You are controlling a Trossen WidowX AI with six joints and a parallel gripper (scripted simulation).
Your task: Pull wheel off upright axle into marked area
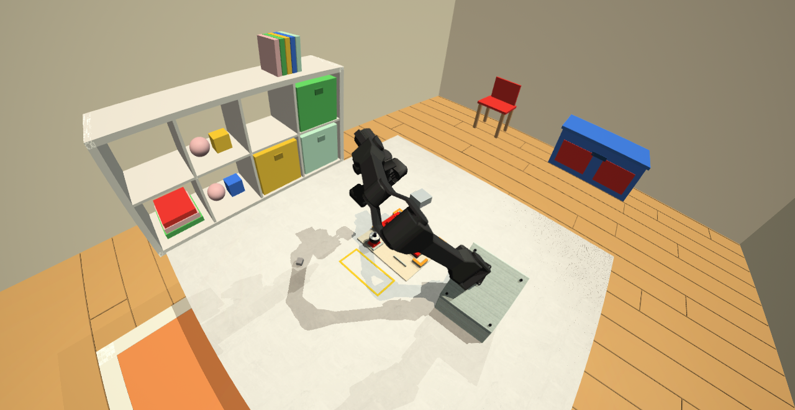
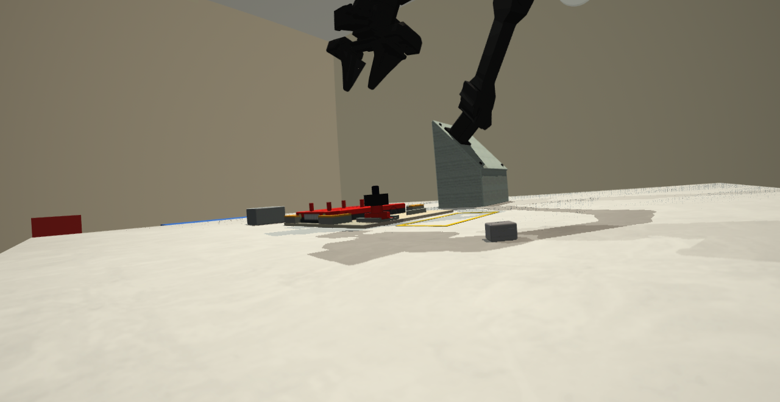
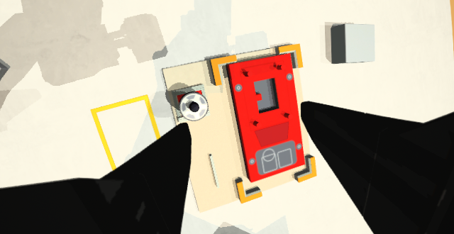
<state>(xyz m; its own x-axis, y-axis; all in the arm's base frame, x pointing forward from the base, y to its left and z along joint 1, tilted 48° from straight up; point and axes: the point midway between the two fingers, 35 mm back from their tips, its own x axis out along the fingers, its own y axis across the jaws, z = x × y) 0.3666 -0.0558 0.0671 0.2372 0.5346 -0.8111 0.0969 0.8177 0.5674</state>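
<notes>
My gripper tip is 19 cm above the wheel, 1 cm to the right of it and 1 cm past it.
</notes>
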